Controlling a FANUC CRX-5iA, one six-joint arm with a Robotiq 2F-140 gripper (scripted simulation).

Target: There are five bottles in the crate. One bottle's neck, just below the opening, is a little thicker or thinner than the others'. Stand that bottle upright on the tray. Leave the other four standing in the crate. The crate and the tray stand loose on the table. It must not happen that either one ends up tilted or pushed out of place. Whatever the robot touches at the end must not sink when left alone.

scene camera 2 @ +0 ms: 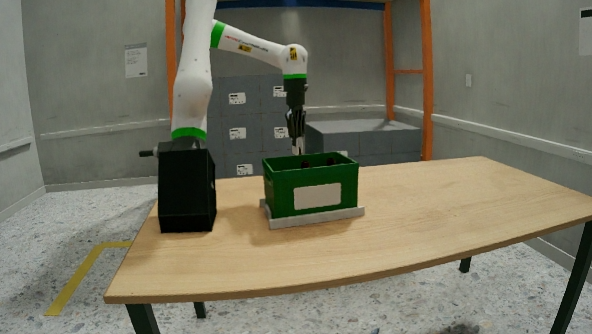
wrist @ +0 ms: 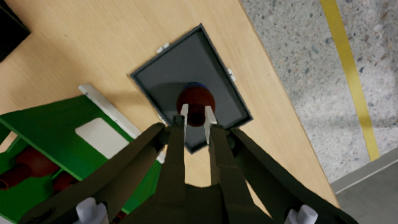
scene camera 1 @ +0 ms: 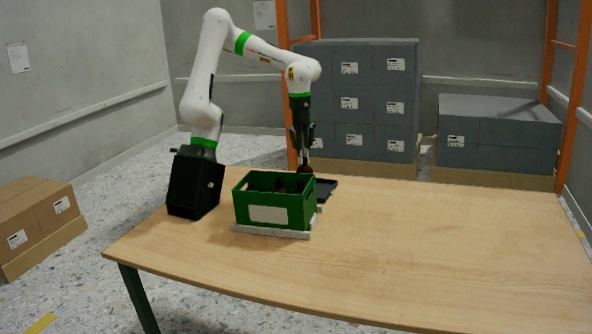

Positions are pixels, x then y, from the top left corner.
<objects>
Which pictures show my gripper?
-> Scene camera 2, the wrist view and scene camera 1: all of them.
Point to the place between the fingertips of my gripper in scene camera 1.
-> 303, 162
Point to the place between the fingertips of my gripper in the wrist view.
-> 196, 113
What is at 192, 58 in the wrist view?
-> A dark tray.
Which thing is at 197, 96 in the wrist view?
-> A brown bottle.
</objects>
